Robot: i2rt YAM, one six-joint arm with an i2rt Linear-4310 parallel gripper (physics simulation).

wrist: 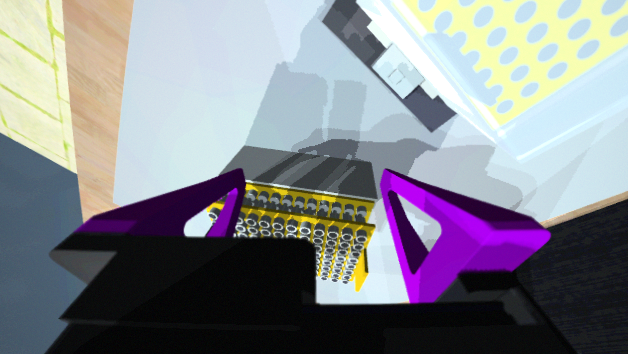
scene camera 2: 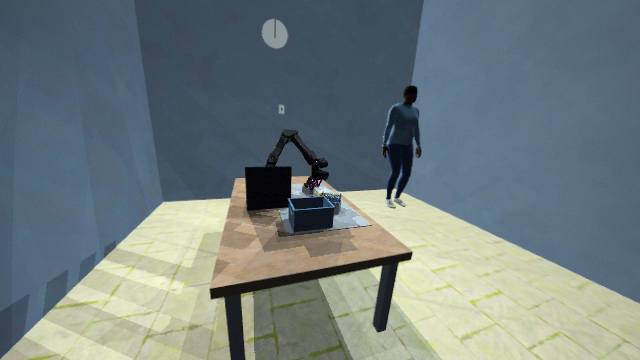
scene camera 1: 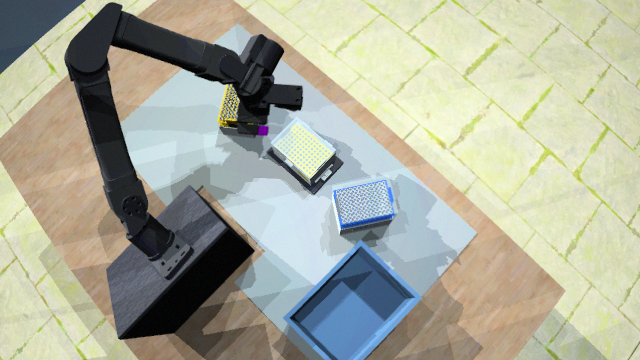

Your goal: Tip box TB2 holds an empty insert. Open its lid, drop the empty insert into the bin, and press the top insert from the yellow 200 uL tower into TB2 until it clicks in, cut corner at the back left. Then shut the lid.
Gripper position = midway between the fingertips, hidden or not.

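Note:
My gripper (scene camera 1: 260,113), visible. In the wrist view too: my gripper (wrist: 313,176).

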